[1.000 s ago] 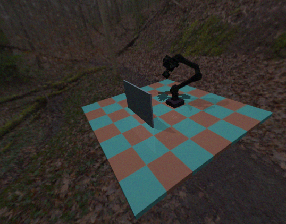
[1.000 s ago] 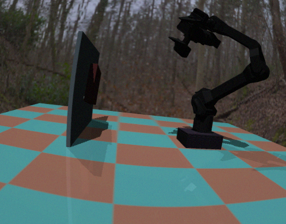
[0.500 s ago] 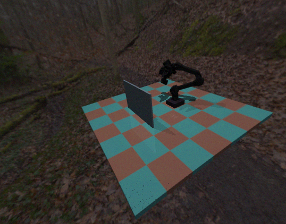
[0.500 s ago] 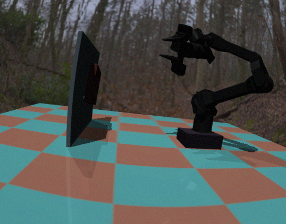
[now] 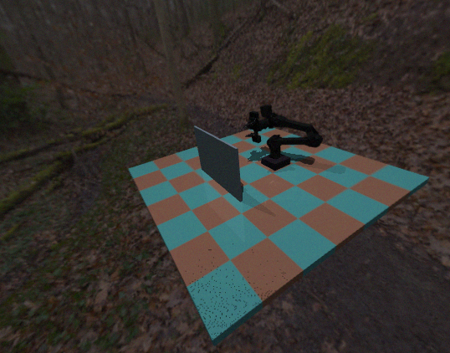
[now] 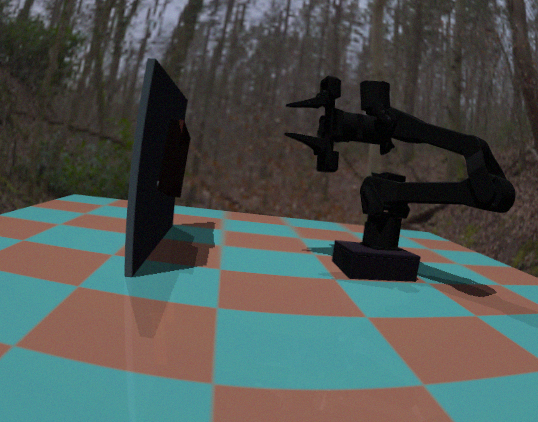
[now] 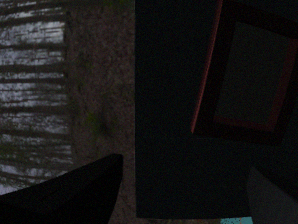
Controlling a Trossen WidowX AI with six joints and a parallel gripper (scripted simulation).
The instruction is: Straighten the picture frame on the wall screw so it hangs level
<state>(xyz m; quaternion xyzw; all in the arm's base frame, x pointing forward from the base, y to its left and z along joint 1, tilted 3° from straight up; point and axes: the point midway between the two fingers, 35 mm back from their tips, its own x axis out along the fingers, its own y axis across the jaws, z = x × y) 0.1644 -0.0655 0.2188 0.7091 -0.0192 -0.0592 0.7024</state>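
My gripper tip is 20 cm short of the dark red picture frame, 10 cm above it and 4 cm to the left of it. Also, from my gripper tip: grey wall panel: 21 cm ahead, 11 cm below, 3 cm to the right.
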